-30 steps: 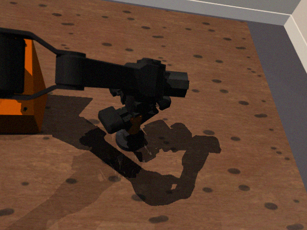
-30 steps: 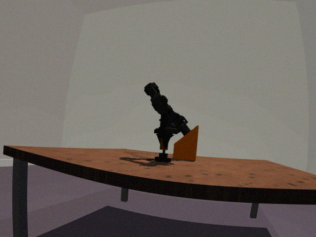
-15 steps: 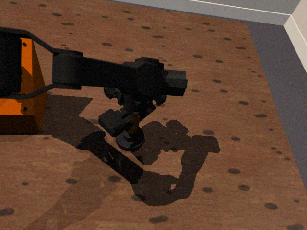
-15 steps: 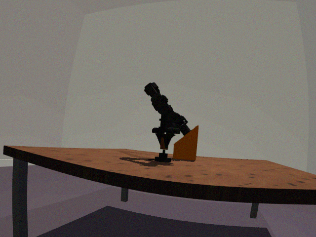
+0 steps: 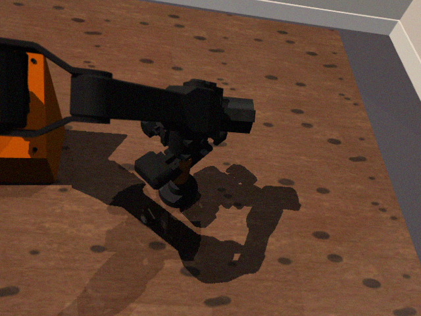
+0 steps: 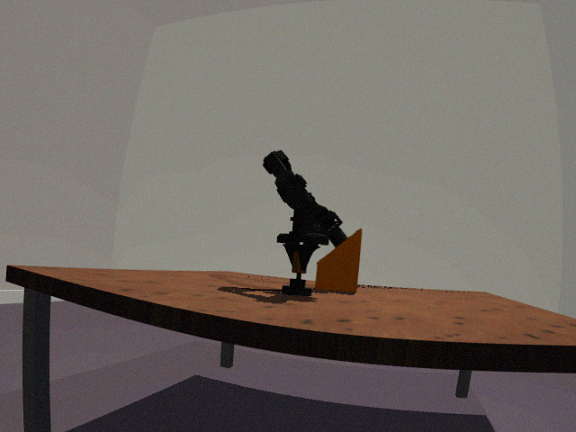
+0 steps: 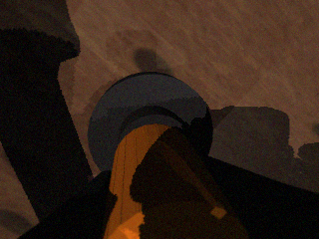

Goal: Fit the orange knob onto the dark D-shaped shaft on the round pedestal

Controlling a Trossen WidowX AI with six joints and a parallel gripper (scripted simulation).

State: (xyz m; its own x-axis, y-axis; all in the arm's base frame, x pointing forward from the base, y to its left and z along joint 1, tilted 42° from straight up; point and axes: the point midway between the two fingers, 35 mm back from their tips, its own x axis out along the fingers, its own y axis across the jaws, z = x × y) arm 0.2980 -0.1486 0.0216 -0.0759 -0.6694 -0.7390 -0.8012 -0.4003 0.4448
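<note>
Right now my gripper tip is 40 mm above the dark pedestal. Also, from my gripper tip: knob (20 mm above).
</note>
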